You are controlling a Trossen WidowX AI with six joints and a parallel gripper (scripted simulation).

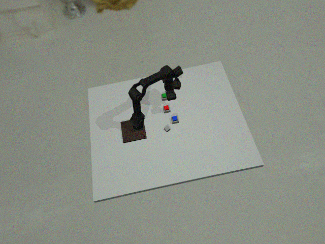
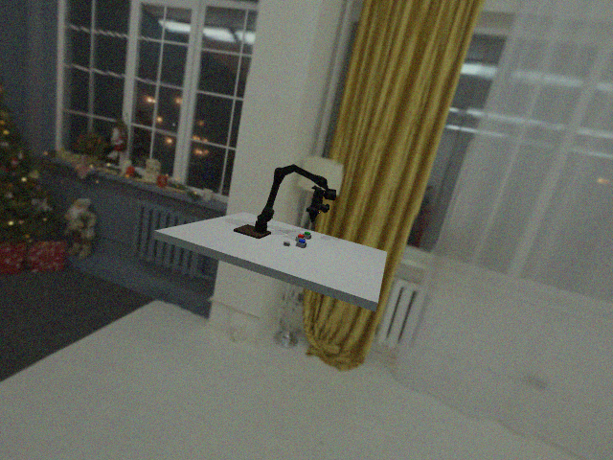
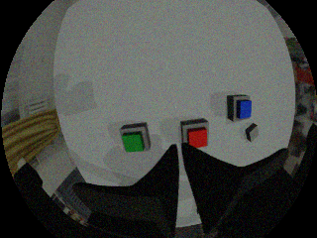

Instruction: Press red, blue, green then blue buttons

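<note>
The blue button lies 1 cm ahead of my gripper tip, 14 cm to the right of it and 9 cm below it. From my gripper tip the other things lie so: green button (4 cm behind, 7 cm to the left, 9 cm below); then grey block (6 cm behind, 20 cm to the right, 11 cm below); then red button (4 cm behind, 4 cm to the right, 9 cm below).
</note>
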